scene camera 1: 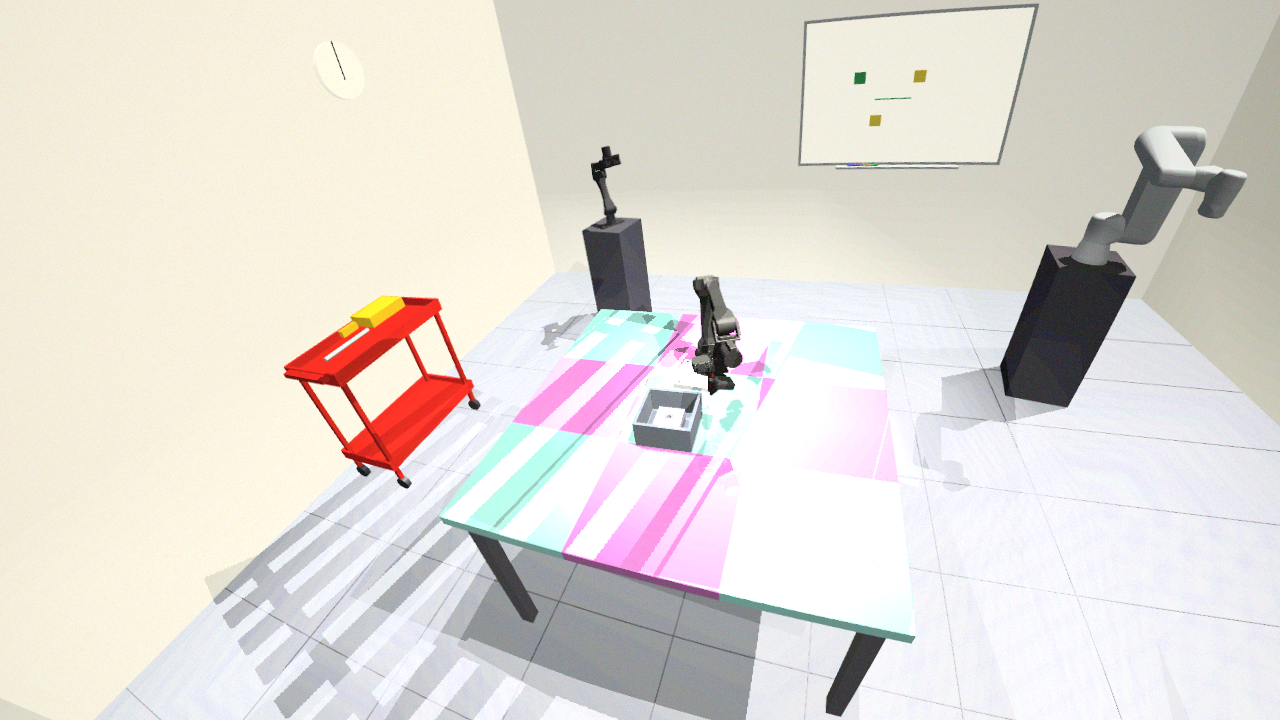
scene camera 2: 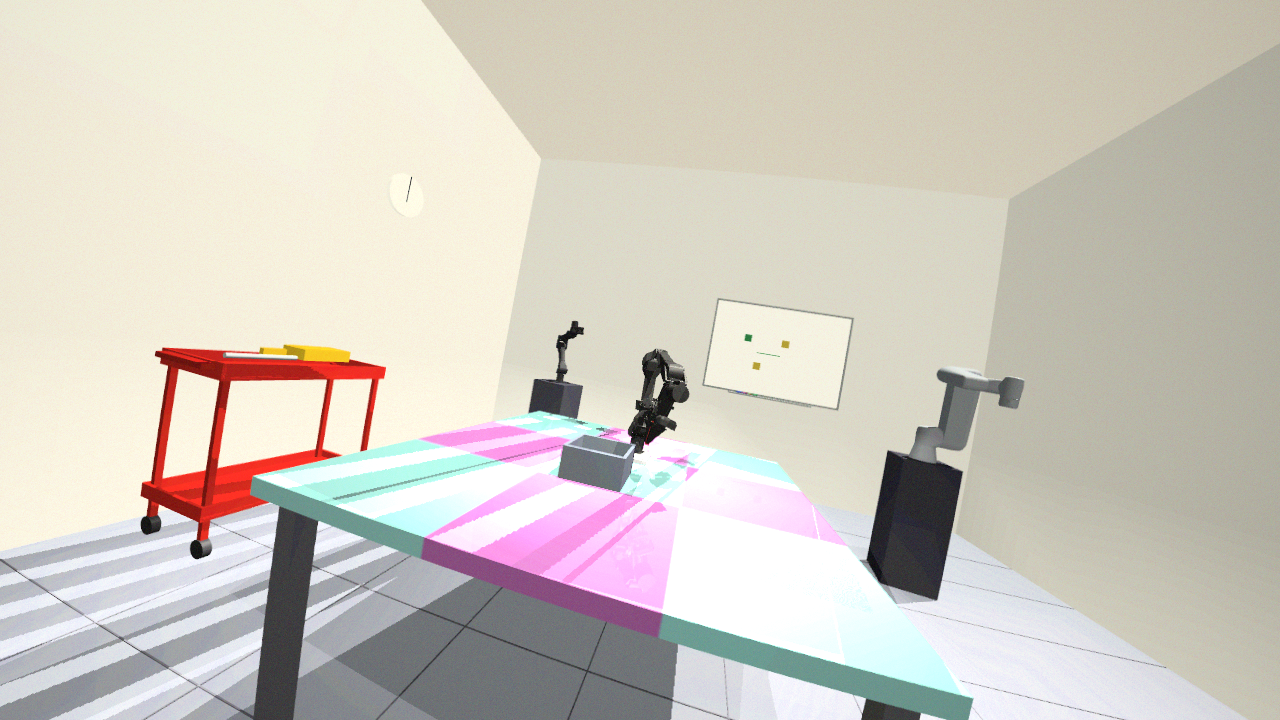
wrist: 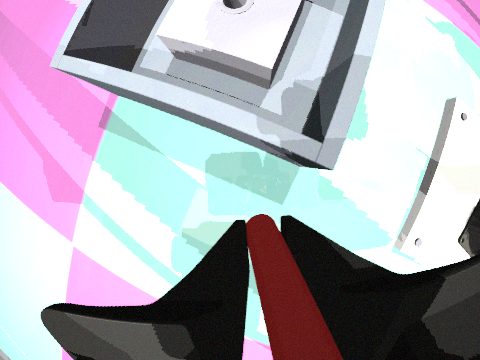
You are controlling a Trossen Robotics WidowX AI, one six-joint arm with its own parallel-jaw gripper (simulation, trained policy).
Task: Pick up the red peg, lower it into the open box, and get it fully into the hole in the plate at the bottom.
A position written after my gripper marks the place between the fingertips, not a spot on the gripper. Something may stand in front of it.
In view: my gripper [scene camera 2: 646, 443] and a grey box [scene camera 2: 592, 460].
The grey box shows as well in scene camera 1 [scene camera 1: 646, 434] and in the wrist view [wrist: 304, 117]. My gripper is seen too in scene camera 1 [scene camera 1: 710, 393] and in the wrist view [wrist: 263, 227].
